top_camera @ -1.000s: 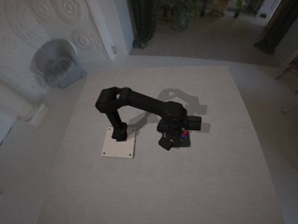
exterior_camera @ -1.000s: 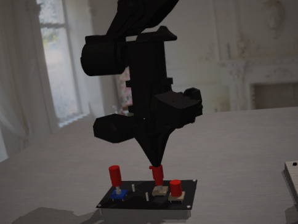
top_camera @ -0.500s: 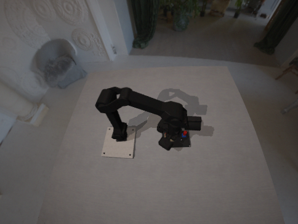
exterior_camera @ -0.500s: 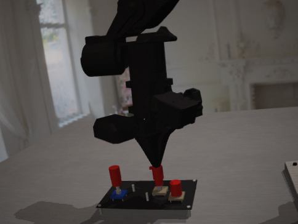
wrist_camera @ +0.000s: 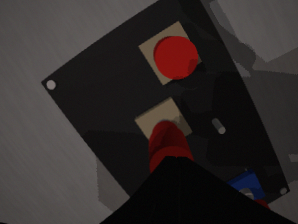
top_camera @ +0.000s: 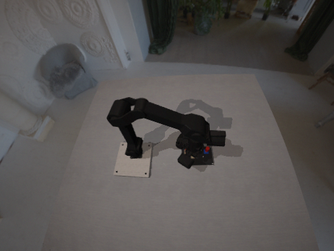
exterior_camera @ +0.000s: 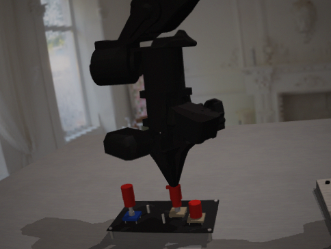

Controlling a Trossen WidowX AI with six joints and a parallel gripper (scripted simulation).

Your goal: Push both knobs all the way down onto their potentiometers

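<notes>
Now: the tan potentiometer 3 cm below my gripper tip. Round my gripper tip: blue potentiometer (7 cm ahead, 2 cm to the left, 2 cm below).
</notes>
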